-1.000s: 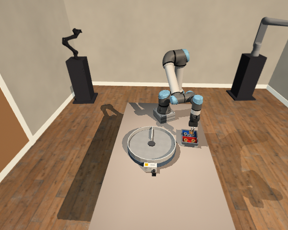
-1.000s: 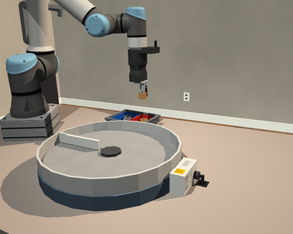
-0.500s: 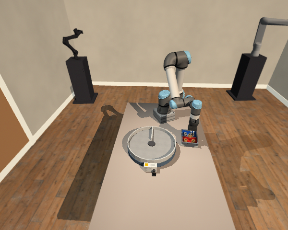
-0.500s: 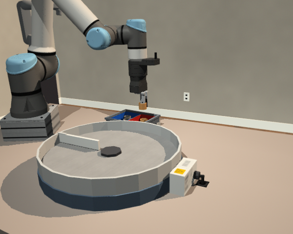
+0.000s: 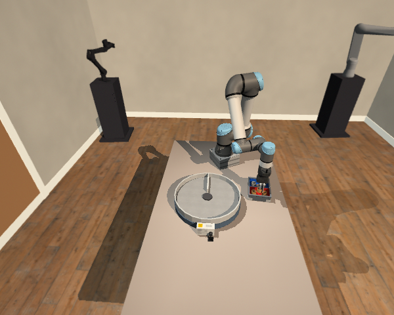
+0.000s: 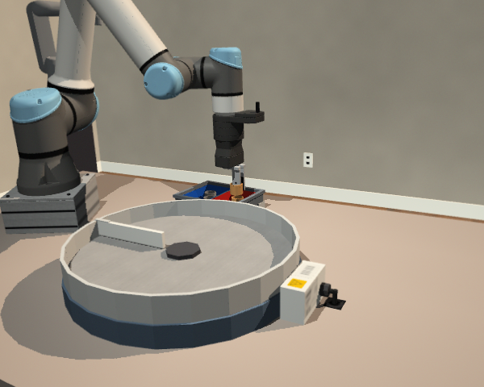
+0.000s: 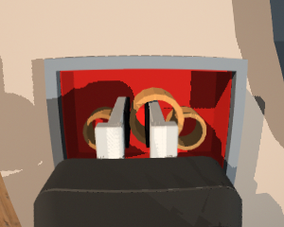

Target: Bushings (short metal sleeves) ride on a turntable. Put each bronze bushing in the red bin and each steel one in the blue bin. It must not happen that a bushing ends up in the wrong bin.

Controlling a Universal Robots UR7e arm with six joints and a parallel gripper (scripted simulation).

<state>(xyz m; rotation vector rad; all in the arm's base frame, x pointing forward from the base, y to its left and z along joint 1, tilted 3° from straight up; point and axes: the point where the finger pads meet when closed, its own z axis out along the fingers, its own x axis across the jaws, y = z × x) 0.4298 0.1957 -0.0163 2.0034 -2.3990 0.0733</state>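
My gripper is now 6 cm past the bin and 5 cm above it. The rest, counted from my hand: round turntable 36 cm to the right, 4 cm ahead, 3 cm below.
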